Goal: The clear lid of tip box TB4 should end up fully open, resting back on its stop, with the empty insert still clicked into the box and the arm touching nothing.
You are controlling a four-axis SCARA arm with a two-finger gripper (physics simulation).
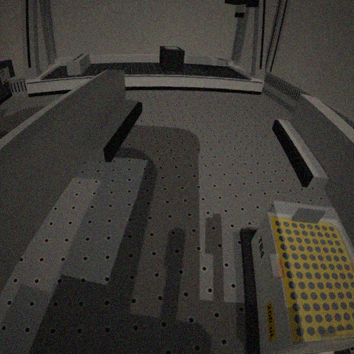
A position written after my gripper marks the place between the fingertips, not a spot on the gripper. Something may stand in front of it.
I see my gripper (210, 98) and a clear lid (306, 237).
